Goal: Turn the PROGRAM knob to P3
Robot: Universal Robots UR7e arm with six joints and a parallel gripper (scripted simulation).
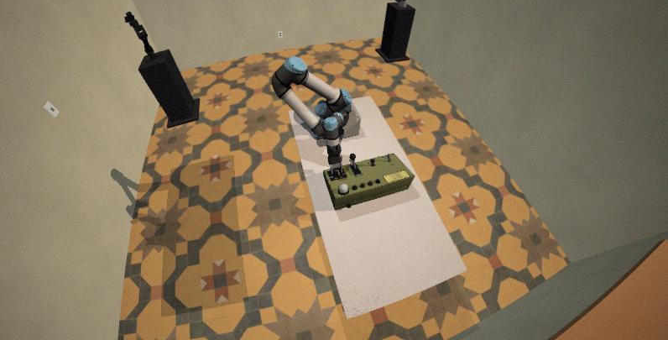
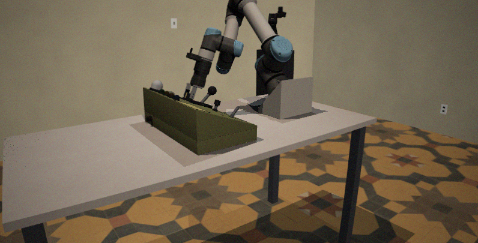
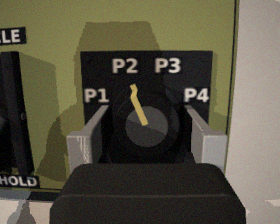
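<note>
Right now the ball-topped lever is 12 cm to the left of my hand and 2 cm behind it. Also, from my hand: black mode knob (24 cm to the left, 1 cm ahead); then thin lever (36 cm to the left, 1 cm below, 1 cm ahead); then olive console (18 cm to the left, 4 cm ahead, 3 cm below).
</note>
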